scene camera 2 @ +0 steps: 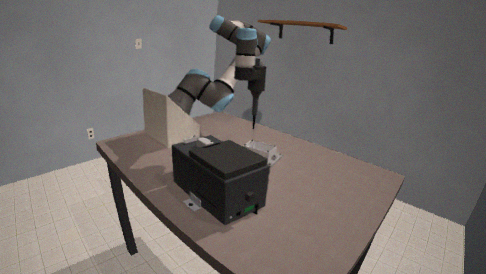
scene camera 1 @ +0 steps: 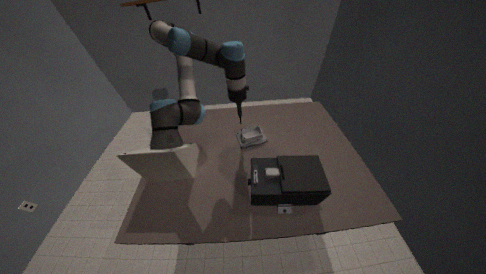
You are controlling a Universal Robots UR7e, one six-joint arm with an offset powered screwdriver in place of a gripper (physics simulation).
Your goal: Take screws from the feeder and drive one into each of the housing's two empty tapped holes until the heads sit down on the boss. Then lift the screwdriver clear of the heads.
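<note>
The screwdriver (scene camera 1: 240, 122) (scene camera 2: 253, 128) points straight down, its thin dark tip above the housing's left part in both views. A gap shows between the dark tip and the housing. Whether a screw sits on the tip is too small to tell. The light grey, open-topped housing (scene camera 1: 252, 137) (scene camera 2: 271, 152) lies on the table behind the feeder. Its tapped holes and any screw heads are too small and blurred to make out. The black box-shaped feeder (scene camera 1: 305, 175) (scene camera 2: 202, 175) stands nearer the front of the table in scene camera 1, with a small white block on its top.
A pale angled panel (scene camera 1: 167, 165) (scene camera 2: 156, 117) stands beside the arm's base on the brown table (scene camera 1: 320, 135) (scene camera 2: 325, 200). A small metal bracket (scene camera 1: 285, 209) (scene camera 2: 191, 202) sits at the feeder's side. A wooden shelf (scene camera 2: 302, 24) hangs on the wall behind.
</note>
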